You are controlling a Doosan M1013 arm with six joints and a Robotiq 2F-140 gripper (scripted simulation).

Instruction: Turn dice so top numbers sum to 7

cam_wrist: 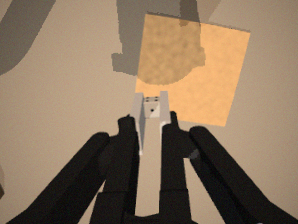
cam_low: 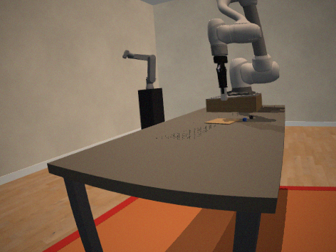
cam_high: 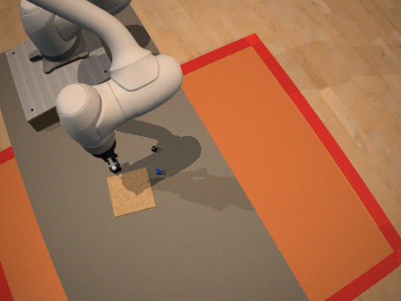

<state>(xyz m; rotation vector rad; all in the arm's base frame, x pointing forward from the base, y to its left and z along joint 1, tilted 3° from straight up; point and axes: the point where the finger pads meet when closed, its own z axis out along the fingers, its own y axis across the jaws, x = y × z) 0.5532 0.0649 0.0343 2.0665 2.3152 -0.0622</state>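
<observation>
My hand is 5 cm short of the tan mat, 1 cm to the right of it and 14 cm above it. Round my hand: black die 6 cm behind, 13 cm to the left, 13 cm below; white die 3 cm below; blue die 2 cm ahead, 12 cm to the left, 13 cm below.
</observation>
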